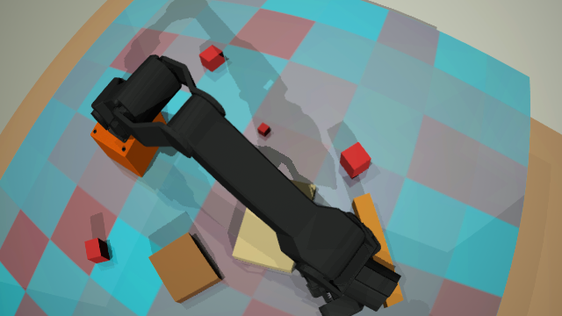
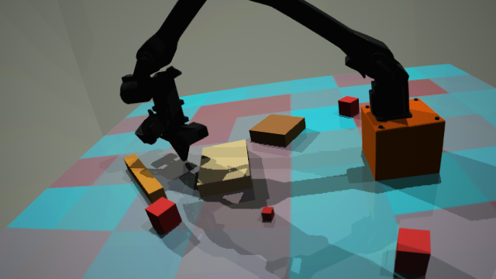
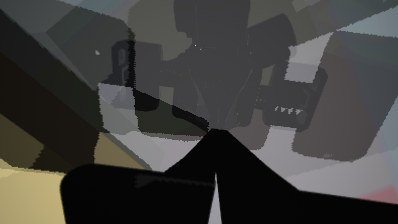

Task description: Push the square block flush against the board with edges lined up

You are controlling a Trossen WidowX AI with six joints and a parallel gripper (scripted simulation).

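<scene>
The brown square block is 21 cm behind my gripper tip, 11 cm to the right of it and 1 cm above it. Also, from my gripper tip: board 12 cm behind, 5 cm to the left, 1 cm above; long orange bar 8 cm to the left, 7 cm ahead, 1 cm above.
</scene>
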